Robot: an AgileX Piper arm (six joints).
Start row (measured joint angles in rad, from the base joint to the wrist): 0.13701, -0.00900, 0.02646, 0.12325, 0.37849, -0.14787
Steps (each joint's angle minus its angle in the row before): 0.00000, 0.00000, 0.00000, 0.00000, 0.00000, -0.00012; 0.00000, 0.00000, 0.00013, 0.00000, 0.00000, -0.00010; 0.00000, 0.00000, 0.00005, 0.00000, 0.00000, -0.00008; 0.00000, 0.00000, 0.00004, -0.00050, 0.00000, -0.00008; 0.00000, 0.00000, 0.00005, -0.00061, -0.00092, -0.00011; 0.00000, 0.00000, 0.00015, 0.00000, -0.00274, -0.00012; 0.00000, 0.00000, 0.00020, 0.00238, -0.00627, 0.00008; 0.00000, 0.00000, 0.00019, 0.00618, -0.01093, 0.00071; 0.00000, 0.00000, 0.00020, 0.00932, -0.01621, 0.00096; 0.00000, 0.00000, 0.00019, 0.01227, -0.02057, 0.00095; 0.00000, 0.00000, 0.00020, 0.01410, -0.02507, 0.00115; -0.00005, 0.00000, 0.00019, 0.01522, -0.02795, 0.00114
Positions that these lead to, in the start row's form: 0.13701, -0.00900, 0.02646, 0.12325, 0.37849, -0.14799; 0.13701, -0.00900, 0.02659, 0.12325, 0.37849, -0.14809; 0.13701, -0.00900, 0.02664, 0.12325, 0.37849, -0.14817; 0.13701, -0.00900, 0.02668, 0.12275, 0.37849, -0.14825; 0.13701, -0.00900, 0.02673, 0.12214, 0.37757, -0.14836; 0.13701, -0.00900, 0.02688, 0.12214, 0.37483, -0.14848; 0.13701, -0.00900, 0.02708, 0.12452, 0.36856, -0.14840; 0.13701, -0.00900, 0.02727, 0.13070, 0.35763, -0.14769; 0.13701, -0.00900, 0.02747, 0.14002, 0.34142, -0.14673; 0.13701, -0.00900, 0.02766, 0.15229, 0.32085, -0.14578; 0.13701, -0.00900, 0.02786, 0.16639, 0.29578, -0.14463; 0.13696, -0.00900, 0.02805, 0.18161, 0.26783, -0.14349
